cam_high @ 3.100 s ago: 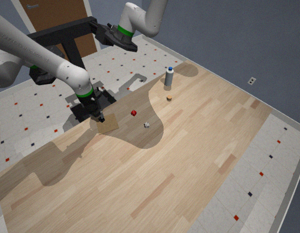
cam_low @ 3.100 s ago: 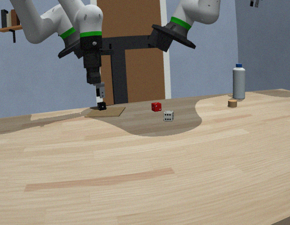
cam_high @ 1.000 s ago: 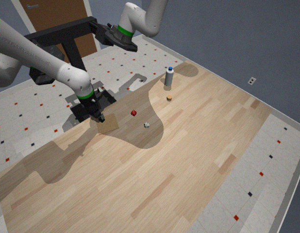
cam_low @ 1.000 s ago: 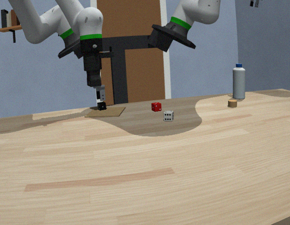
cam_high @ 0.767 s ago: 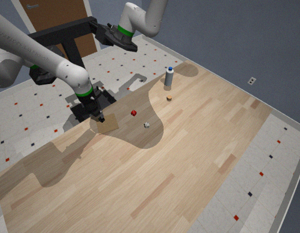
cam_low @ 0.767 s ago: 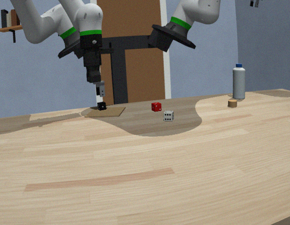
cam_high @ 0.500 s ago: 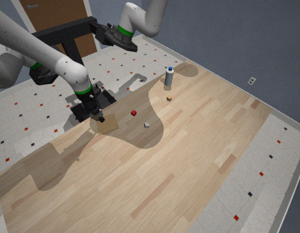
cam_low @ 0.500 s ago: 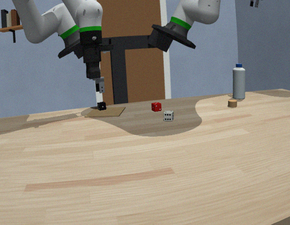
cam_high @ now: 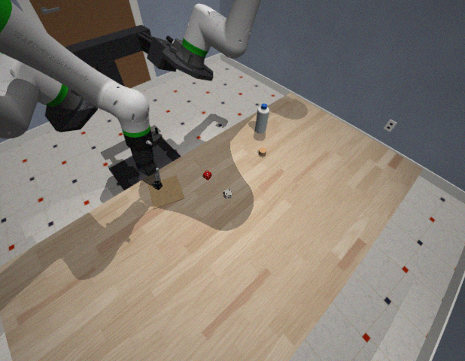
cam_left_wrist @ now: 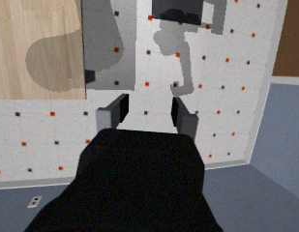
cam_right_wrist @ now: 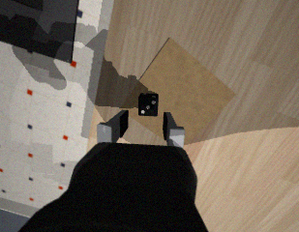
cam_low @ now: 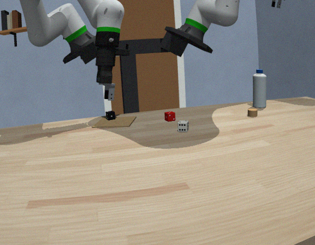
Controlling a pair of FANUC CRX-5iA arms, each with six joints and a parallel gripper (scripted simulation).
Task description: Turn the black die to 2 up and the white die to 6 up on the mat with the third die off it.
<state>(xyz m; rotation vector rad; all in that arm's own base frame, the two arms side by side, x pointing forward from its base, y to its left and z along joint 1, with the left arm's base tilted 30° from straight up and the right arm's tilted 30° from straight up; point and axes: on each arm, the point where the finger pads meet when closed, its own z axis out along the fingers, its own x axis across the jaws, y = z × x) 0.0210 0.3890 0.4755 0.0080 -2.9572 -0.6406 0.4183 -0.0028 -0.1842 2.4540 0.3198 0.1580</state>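
The black die lies 80 mm below my right hand. Also, from my right hand: tan mat 40 mm ahead, 20 mm to the left, 100 mm below; white die 220 mm ahead, 240 mm to the left, 80 mm below; red die 80 mm ahead, 220 mm to the left, 80 mm below.
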